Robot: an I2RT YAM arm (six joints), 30 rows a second.
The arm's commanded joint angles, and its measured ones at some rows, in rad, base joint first. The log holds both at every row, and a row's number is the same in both.
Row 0, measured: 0.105 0.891 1.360 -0.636 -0.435 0.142
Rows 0 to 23, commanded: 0.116 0.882 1.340 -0.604 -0.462 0.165; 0.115 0.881 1.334 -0.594 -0.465 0.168; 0.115 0.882 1.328 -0.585 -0.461 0.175; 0.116 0.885 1.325 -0.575 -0.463 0.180; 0.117 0.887 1.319 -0.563 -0.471 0.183; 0.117 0.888 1.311 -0.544 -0.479 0.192; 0.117 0.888 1.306 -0.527 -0.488 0.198; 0.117 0.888 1.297 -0.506 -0.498 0.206; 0.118 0.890 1.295 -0.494 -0.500 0.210; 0.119 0.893 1.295 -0.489 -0.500 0.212; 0.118 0.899 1.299 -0.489 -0.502 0.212; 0.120 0.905 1.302 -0.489 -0.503 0.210; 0.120 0.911 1.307 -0.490 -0.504 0.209; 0.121 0.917 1.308 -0.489 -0.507 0.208; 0.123 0.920 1.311 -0.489 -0.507 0.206; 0.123 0.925 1.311 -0.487 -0.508 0.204; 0.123 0.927 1.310 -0.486 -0.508 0.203; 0.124 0.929 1.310 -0.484 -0.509 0.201; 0.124 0.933 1.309 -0.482 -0.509 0.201; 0.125 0.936 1.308 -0.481 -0.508 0.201; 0.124 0.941 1.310 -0.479 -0.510 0.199; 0.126 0.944 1.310 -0.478 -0.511 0.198; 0.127 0.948 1.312 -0.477 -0.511 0.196; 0.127 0.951 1.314 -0.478 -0.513 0.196
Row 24, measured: 0.113 0.945 1.300 -0.501 -0.498 0.197
